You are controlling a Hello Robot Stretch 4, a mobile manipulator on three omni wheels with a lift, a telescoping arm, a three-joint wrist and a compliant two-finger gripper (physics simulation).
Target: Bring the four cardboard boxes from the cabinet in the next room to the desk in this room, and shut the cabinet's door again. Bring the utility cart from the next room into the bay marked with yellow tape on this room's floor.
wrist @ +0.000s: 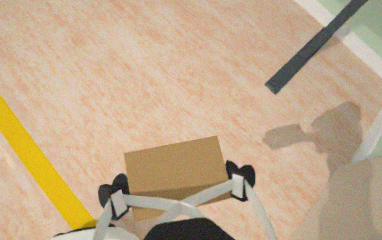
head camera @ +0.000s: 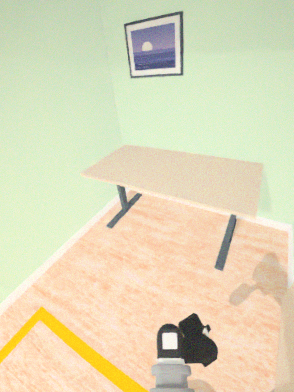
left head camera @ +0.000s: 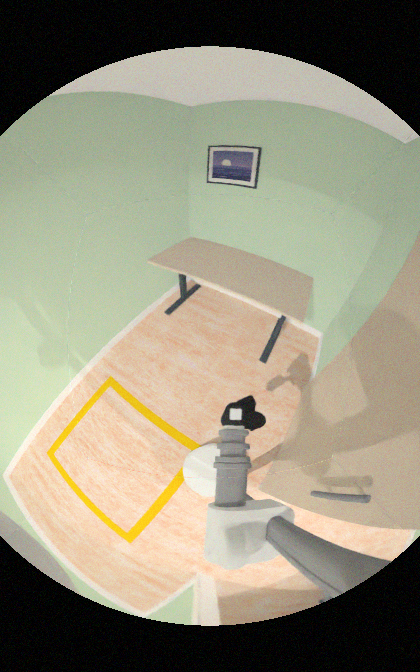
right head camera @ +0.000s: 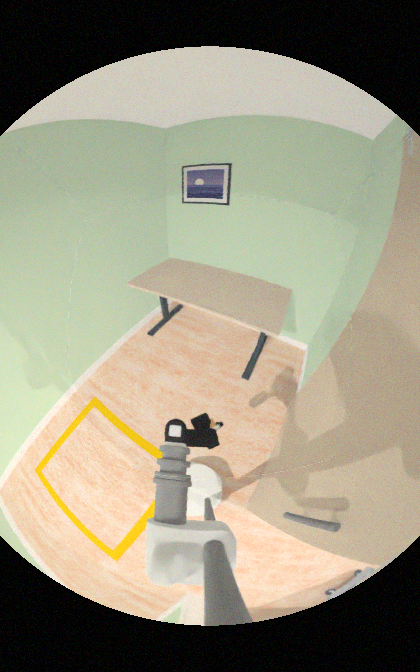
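Observation:
My gripper (head camera: 206, 331) (left head camera: 252, 414) (right head camera: 215, 430) (wrist: 175, 181) is shut on a brown cardboard box (wrist: 172, 162), one fingertip at each side, held above the floor. The desk (head camera: 185, 175) (left head camera: 240, 275) (right head camera: 220, 295) stands ahead against the far wall, its top bare; one dark leg shows in the wrist view. The yellow tape bay (head camera: 85, 348) (left head camera: 150, 414) (right head camera: 66, 436) (wrist: 40, 162) lies on the floor to the left, with nothing standing in it. A grey-blue piece at the lower right of the right head view looks like part of the utility cart (right head camera: 350, 582). The cabinet does not show.
A large beige door leaf (left head camera: 380, 425) (right head camera: 350, 450) with a grey bar handle (left head camera: 341, 496) (right head camera: 312, 521) stands close on the right. A framed picture (head camera: 154, 45) (left head camera: 233, 166) (right head camera: 206, 184) hangs above the desk. Green walls bound the room at the left and behind the desk.

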